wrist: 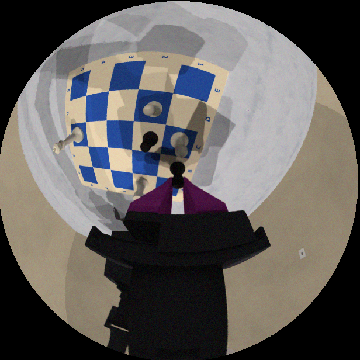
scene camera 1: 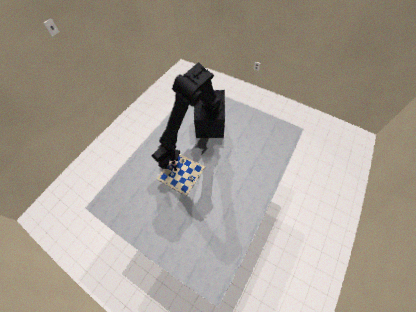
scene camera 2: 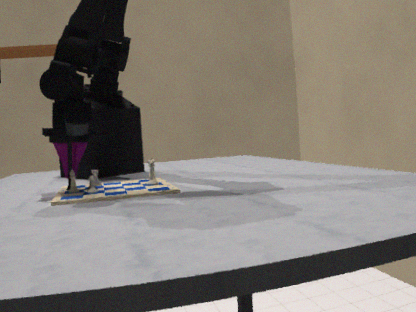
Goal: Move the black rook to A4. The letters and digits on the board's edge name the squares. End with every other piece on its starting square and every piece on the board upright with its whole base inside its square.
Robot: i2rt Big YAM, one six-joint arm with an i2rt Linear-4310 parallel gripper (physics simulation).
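Seen in the pictures: gripper, fingertip midpoint: [scene camera 1: 173,160] [scene camera 2: 70,177]; arm's base, link origin: [scene camera 1: 213,103] [scene camera 2: 102,95].
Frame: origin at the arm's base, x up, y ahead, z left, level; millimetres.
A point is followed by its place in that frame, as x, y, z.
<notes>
The chessboard [scene camera 1: 198,168] @[-228, 325, 112] [scene camera 2: 170,191] @[-230, 510, 143] [wrist: 221,82] lies on the table, with letters and digits on its rim. The black rook [wrist: 177,169] stands on B1 in the wrist view, its base toward the board and its upper part between the fingertips. My gripper [wrist: 177,181] [scene camera 2: 71,174] @[-204, 378, -46] is shut on it, low over the board's corner. Square A4 [wrist: 103,176] shows bare cream near the left of the A row. In scene camera 1 the arm partly hides the rook; in scene camera 2 it is hard to make out.
Another black piece [wrist: 150,140] stands on C2. Pale pieces stand on C1 [wrist: 179,141], D2 [wrist: 152,109] and A2 [wrist: 141,184], the last near the left finger. A tall pale piece [wrist: 75,136] [scene camera 2: 152,171] @[-202, 408, 119] stands on C5.
</notes>
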